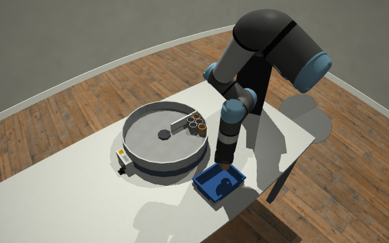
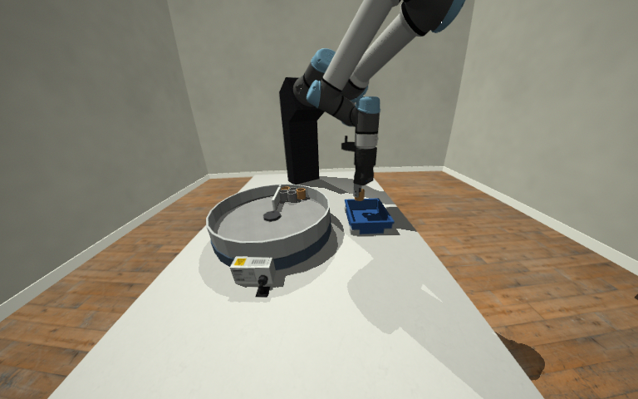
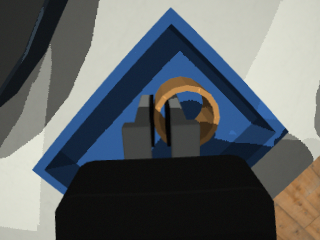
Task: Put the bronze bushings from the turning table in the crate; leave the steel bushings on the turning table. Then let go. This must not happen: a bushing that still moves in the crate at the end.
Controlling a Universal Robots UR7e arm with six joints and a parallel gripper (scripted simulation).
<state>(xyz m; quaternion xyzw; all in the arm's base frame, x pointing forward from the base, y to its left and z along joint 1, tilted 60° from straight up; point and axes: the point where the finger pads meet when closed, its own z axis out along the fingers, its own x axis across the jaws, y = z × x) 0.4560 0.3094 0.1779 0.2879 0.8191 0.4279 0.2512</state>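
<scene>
The blue crate lies 20 mm ahead of my hand, 40 mm to the left of it and 80 mm below it. Also, from my hand: round turning table (200 mm ahead, 260 mm to the right, 50 mm below).
</scene>
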